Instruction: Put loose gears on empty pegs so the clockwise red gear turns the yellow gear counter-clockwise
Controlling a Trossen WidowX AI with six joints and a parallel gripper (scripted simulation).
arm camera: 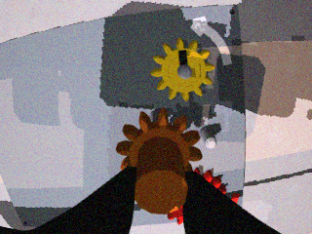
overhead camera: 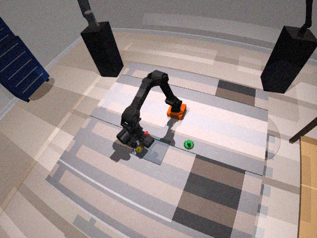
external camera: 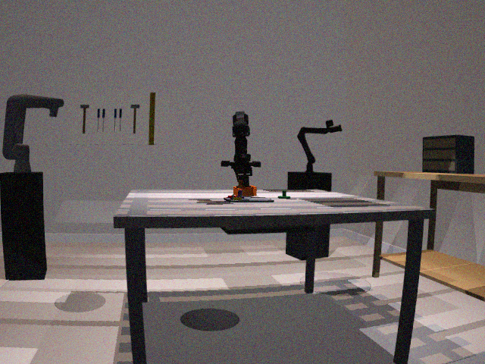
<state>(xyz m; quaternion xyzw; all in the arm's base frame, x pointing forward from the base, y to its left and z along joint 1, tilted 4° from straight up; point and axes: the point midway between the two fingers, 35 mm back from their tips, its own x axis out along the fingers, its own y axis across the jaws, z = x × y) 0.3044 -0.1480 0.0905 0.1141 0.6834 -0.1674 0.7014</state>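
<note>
Right now the purple gear is 3 cm behind my gripper tip, 1 cm to the left of it and 6 cm below it. Also, from my gripper tip: green gear: 7 cm behind, 28 cm to the left, 7 cm below; then yellow gear: 3 cm ahead, 3 cm to the right, 7 cm below; then orange gear: 1 cm below.
</note>
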